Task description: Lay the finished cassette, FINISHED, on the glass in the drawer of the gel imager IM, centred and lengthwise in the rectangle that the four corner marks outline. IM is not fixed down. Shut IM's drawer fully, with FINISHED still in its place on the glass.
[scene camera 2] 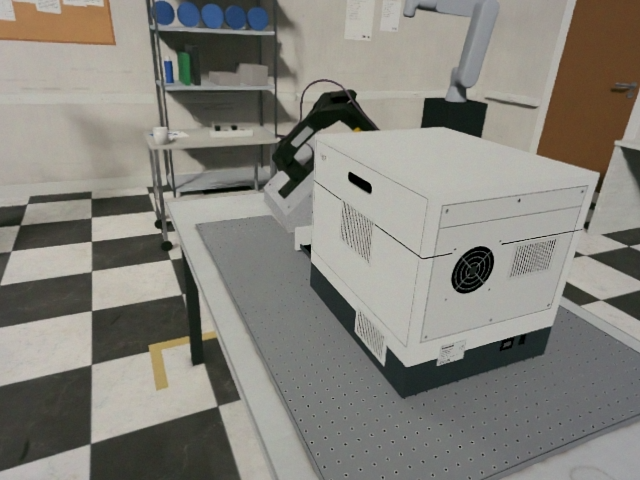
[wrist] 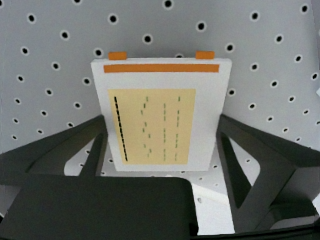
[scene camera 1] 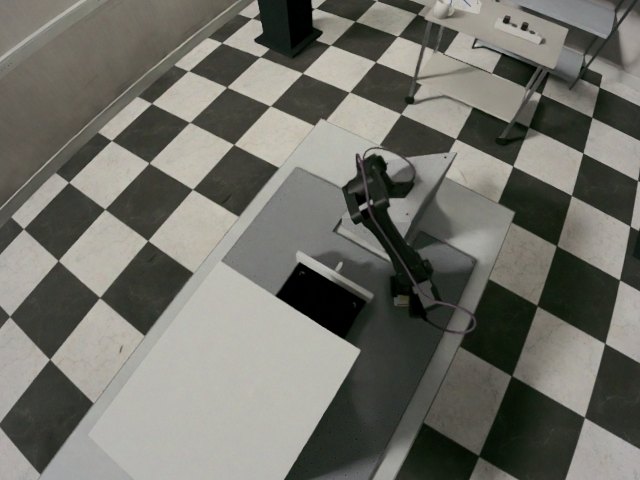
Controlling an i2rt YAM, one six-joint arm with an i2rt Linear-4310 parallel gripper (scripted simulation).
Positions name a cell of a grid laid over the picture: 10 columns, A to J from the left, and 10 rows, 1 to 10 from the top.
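A gel imager IM (scene camera 2: G6) is here, and scene camera 1 shows me the same gel imager IM (scene camera 1: D8). I can also see a finished cassette (wrist: F5), though scene camera 2 does not show the finished cassette, hidden by the gel imager IM. And there is my gripper (wrist: F6).
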